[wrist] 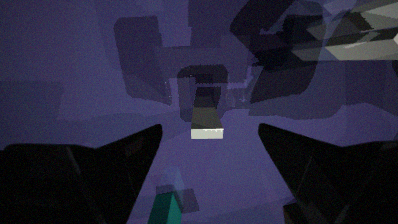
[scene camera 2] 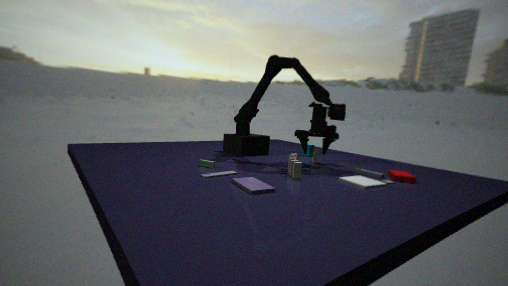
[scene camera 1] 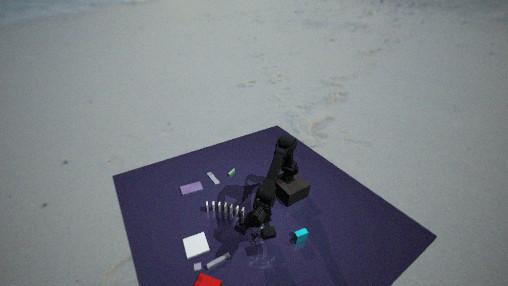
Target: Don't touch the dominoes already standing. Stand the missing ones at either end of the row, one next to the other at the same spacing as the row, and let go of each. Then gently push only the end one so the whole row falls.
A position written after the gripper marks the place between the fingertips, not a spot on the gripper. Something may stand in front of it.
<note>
The gripper (scene camera 2: 314,154) is open, with nothing in its grasp. Also in view: a domino (wrist: 206,124).
The gripper shows as well in the wrist view (wrist: 210,128).
</note>
